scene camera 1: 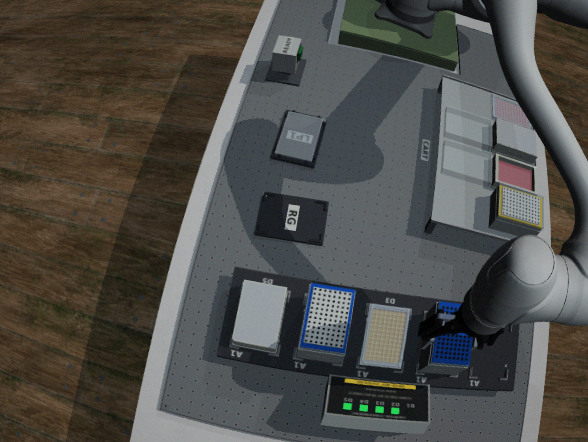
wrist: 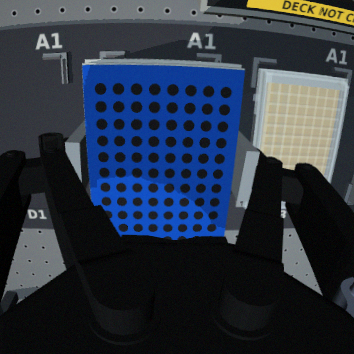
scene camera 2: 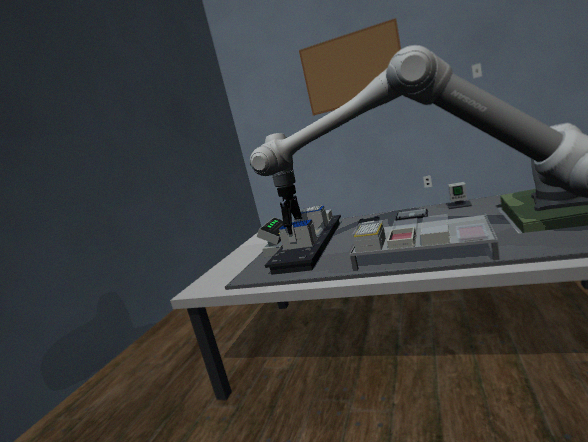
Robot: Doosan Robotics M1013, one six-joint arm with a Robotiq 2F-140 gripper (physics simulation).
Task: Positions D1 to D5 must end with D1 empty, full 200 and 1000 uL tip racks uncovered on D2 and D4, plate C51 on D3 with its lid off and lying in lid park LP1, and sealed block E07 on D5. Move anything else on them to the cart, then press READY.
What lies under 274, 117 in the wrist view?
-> A tan plate.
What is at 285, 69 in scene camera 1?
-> A green-topped unit.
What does the pink-topped box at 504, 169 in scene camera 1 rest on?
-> A cart tray.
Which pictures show my gripper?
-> Scene camera 1, the wrist view and scene camera 2: all of them.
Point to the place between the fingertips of my gripper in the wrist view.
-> At 159, 134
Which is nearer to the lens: the pink-topped box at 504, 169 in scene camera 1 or the tan plate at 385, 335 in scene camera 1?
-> The tan plate.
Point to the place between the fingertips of my gripper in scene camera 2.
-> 296, 238
